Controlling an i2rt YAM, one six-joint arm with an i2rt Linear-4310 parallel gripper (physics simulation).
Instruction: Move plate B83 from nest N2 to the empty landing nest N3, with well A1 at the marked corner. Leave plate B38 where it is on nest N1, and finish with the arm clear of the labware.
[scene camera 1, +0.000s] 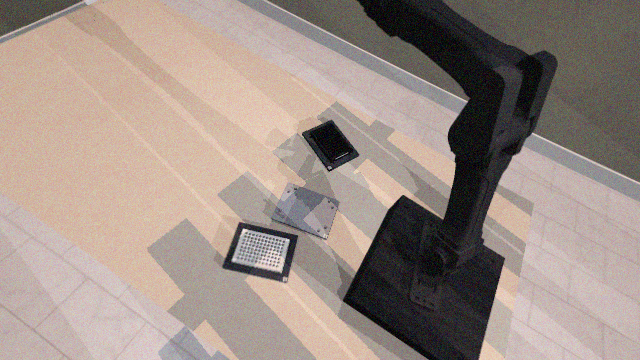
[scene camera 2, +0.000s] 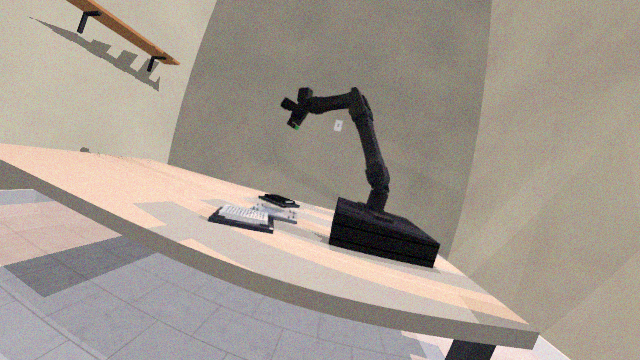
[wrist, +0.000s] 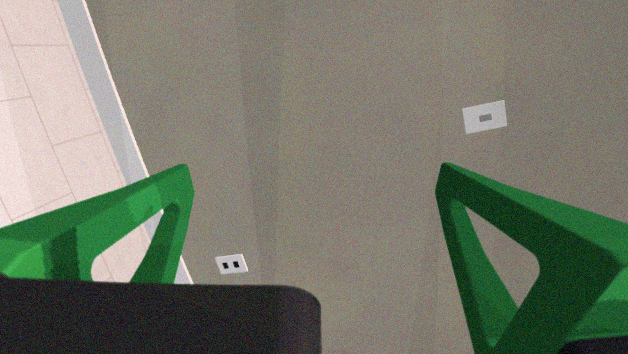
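Observation:
A white well plate (scene camera 1: 260, 250) (scene camera 2: 243, 215) sits on a dark nest (scene camera 1: 255, 274). A black plate (scene camera 1: 331, 141) (scene camera 2: 281, 200) sits on another dark nest, farther back. Each dark nest has a small pale mark at one corner. A grey nest (scene camera 1: 305, 210) (scene camera 2: 287, 217) with small pins stands empty between them. The plate and nest labels are too small to read, so I cannot tell B83 from B38. My gripper (scene camera 2: 296, 127) (wrist: 314, 177) is open and empty, high above the table and apart from the plates; its green fingers stand wide in the wrist view.
The arm's black base (scene camera 1: 425, 280) (scene camera 2: 382, 235) stands on the wooden table (scene camera 1: 125, 125) (scene camera 2: 150, 185), to the right of the nests. A wall shelf (scene camera 2: 125, 30) hangs at the upper left. Wall outlets (wrist: 485, 117) (wrist: 231, 264) show behind the fingers. Patchy shadows cross the table.

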